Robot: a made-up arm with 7 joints.
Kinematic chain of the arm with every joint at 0, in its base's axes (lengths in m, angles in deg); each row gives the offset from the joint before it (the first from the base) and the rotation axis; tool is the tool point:
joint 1: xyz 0 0 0.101 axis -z
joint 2: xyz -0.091 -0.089 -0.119 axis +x
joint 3: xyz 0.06 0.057 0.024 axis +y
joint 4: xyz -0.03 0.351 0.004 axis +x
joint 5: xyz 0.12 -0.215 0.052 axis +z
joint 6: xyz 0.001 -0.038 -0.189 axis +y
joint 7: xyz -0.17 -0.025 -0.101 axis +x
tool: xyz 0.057 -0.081 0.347
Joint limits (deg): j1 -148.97..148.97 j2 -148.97..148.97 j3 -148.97..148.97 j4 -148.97..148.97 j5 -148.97..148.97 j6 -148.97..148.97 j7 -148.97..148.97
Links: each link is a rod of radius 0.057 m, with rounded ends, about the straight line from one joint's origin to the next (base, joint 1, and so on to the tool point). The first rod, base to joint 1, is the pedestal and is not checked.
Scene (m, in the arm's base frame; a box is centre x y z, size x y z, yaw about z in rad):
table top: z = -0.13
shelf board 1: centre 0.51 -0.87 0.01 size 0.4 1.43 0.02 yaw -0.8
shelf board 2: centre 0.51 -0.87 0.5 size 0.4 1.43 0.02 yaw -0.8
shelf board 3: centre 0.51 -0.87 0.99 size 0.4 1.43 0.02 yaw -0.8
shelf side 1: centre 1.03 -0.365 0.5 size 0.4 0.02 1 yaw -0.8
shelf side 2: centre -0.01 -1.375 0.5 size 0.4 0.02 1 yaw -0.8
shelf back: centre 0.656 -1.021 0.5 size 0.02 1.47 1 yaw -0.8
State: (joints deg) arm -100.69 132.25 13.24 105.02 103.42 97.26 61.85
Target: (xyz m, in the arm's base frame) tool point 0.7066 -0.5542 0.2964
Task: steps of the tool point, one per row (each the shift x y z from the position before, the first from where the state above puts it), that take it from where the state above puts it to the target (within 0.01 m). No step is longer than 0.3 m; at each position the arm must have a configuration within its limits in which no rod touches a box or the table.
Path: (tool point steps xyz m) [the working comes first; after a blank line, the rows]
Joints at the target: -17.89 148.97 -22.86 143.71 89.94 78.78 80.09
Straight joint move there: clear.

1: 0.1572 -0.0308 -0.0039
2: 0.1616 -0.0865 -0.0075
3: 0.1450 -0.1495 -0.0151
4: 0.1011 -0.2112 -0.0266
5: 0.0287 -0.2583 -0.0407
6: -0.0672 -0.2770 -0.0566

